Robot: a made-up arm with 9 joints. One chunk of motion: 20 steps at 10 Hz.
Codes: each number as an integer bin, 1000 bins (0 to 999) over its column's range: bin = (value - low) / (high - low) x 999, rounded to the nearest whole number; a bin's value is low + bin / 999 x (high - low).
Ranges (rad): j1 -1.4..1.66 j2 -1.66..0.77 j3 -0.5..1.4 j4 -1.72..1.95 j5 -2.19..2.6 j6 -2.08..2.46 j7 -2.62..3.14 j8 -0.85..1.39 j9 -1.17..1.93
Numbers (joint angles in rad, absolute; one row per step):
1: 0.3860 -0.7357 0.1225 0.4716 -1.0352 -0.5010 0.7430 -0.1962 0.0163
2: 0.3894 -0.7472 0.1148 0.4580 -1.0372 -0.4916 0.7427 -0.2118 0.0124
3: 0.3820 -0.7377 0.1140 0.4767 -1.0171 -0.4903 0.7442 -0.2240 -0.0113
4: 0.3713 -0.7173 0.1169 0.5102 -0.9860 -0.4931 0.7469 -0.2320 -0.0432
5: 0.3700 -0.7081 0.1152 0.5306 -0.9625 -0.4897 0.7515 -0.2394 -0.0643
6: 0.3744 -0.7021 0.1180 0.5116 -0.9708 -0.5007 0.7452 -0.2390 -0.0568
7: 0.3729 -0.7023 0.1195 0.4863 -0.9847 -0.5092 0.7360 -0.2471 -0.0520
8: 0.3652 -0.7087 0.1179 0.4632 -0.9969 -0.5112 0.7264 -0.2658 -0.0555
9: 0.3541 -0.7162 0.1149 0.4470 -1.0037 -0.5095 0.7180 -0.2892 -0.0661
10: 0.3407 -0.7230 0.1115 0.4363 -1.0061 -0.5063 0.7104 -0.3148 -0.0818
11: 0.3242 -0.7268 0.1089 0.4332 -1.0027 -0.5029 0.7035 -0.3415 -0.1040
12: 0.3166 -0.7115 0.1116 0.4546 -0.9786 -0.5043 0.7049 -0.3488 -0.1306
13: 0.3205 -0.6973 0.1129 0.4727 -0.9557 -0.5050 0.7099 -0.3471 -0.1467
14: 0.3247 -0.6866 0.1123 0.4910 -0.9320 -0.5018 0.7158 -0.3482 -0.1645
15: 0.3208 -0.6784 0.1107 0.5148 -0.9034 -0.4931 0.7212 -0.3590 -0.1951
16: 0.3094 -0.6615 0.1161 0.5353 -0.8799 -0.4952 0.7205 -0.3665 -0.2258
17: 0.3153 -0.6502 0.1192 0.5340 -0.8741 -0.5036 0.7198 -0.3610 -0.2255
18: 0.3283 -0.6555 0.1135 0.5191 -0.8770 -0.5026 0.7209 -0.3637 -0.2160
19: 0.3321 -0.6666 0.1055 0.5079 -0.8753 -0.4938 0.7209 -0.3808 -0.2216
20: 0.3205 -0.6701 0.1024 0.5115 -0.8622 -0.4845 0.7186 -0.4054 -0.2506
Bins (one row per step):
1: 583 380 327 597 241 347 583 292 382
2: 584 375 323 593 240 350 583 285 381
3: 582 379 323 598 245 350 583 279 373
4: 578 388 324 607 251 349 584 276 363
5: 578 391 323 613 256 350 585 272 356
6: 579 394 325 607 254 348 584 272 359
7: 579 394 326 601 251 346 582 269 360
8: 576 391 325 594 249 345 580 261 359
9: 573 388 323 590 247 346 579 250 356
10: 568 385 322 587 247 346 578 239 351
11: 563 384 320 586 248 347 576 227 344
12: 560 390 322 592 253 347 577 224 335
13: 562 396 322 597 257 347 578 224 330
14: 563 400 322 602 262 347 579 224 324
15: 562 404 321 608 268 349 579 219 314
16: 558 410 324 614 273 349 579 216 304
17: 560 415 326 614 274 347 579 218 304
18: 564 413 323 609 274 347 579 217 307
19: 565 408 318 606 274 349 579 209 306
20: 562 407 317 607 277 351 579 198 296

